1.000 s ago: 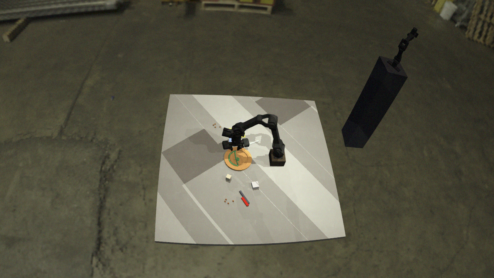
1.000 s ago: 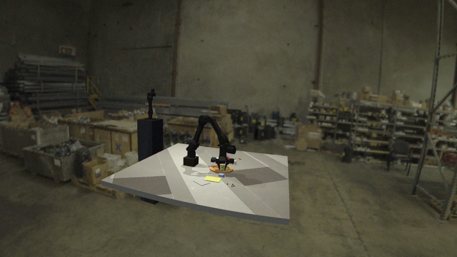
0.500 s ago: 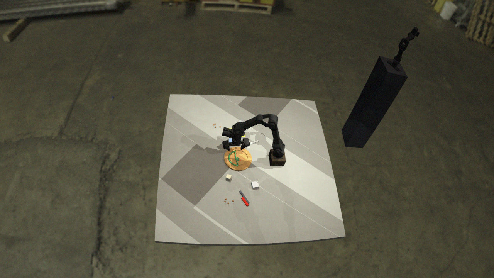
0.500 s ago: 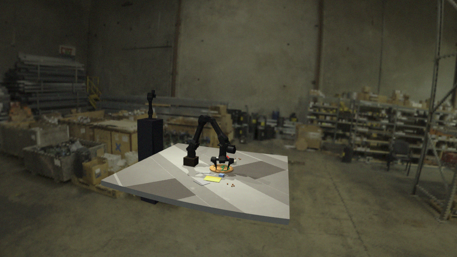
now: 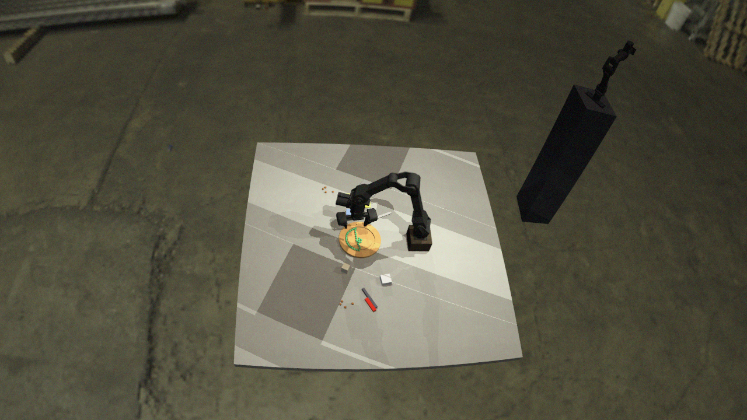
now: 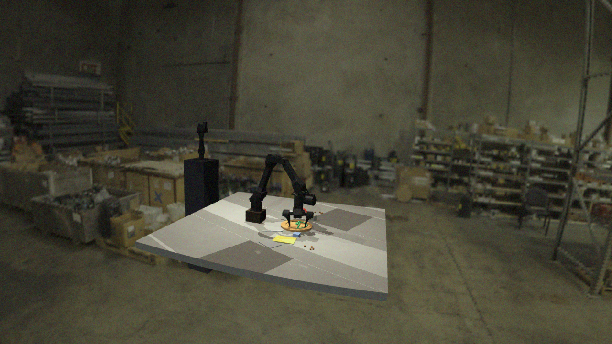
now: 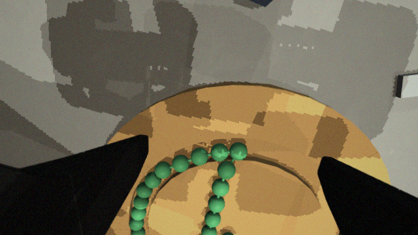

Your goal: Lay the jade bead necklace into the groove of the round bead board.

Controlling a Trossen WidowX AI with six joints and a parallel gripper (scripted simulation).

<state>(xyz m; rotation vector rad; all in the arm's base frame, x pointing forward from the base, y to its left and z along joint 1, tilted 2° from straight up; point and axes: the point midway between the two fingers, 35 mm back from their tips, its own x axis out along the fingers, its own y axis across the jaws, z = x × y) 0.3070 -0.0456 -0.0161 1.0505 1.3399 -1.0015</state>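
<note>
My gripper tip is 9 cm to the left of the blue block, 3 cm short of it and 1 cm above it. From my gripper tip the other things lie so: yellow pad: 18 cm to the right, 2 cm below, 1 cm behind; then white strip: 13 cm behind, 9 cm to the right, 2 cm below; then cream cube: 23 cm to the left, 4 cm ahead.
</note>
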